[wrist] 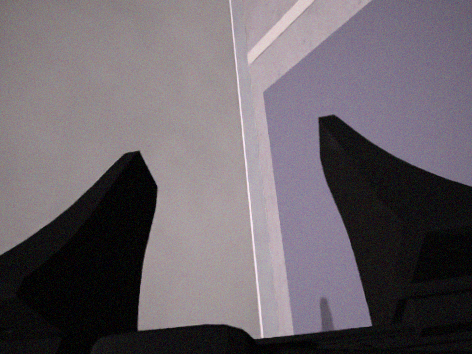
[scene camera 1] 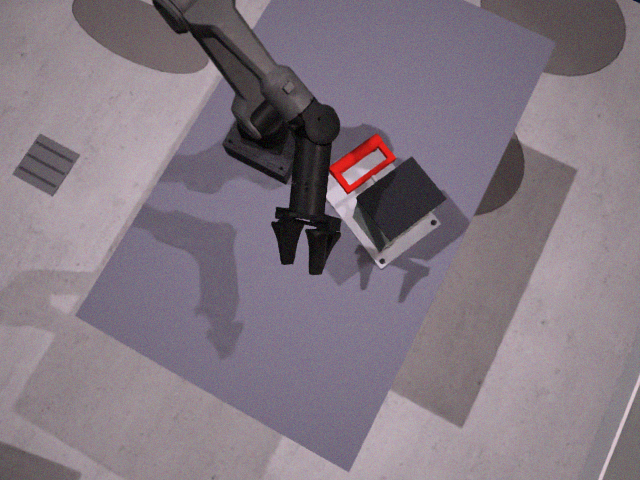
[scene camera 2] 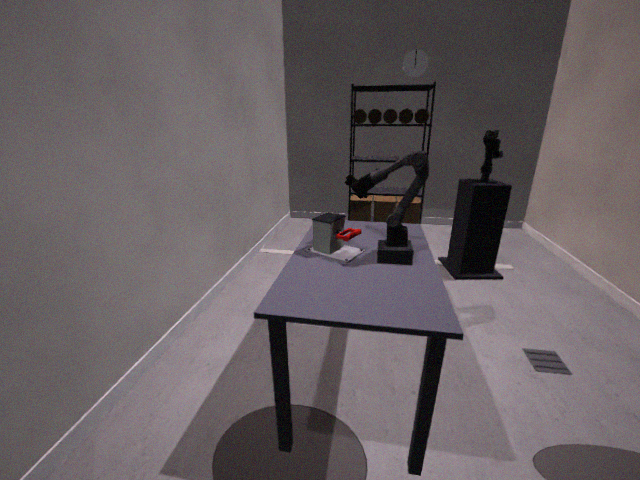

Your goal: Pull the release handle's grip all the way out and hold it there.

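Observation:
The release handle's red grip (scene camera 1: 355, 153) (scene camera 2: 355, 233) is a rectangular frame standing out from the side of a grey-green housing with a dark top (scene camera 1: 400, 196) (scene camera 2: 325, 235). A short part of a thin rod shows between them in scene camera 1. The housing stands on a pale base plate (scene camera 1: 408, 242) (scene camera 2: 351, 253) with dark bolts. My gripper (scene camera 1: 301, 267) (scene camera 2: 349, 180) (wrist: 231, 155) is open and empty, raised high above the table and apart from the grip. The grip and housing do not show in the wrist view.
The blue-grey table (scene camera 1: 289, 351) (scene camera 2: 356, 294) (wrist: 310, 200) carries the arm's dark base (scene camera 1: 258, 149) (scene camera 2: 395, 253), close beside the grip's side of the device. Beyond the table stand a shelf rack (scene camera 2: 392, 88) and a dark pedestal (scene camera 2: 478, 227) with another arm on top.

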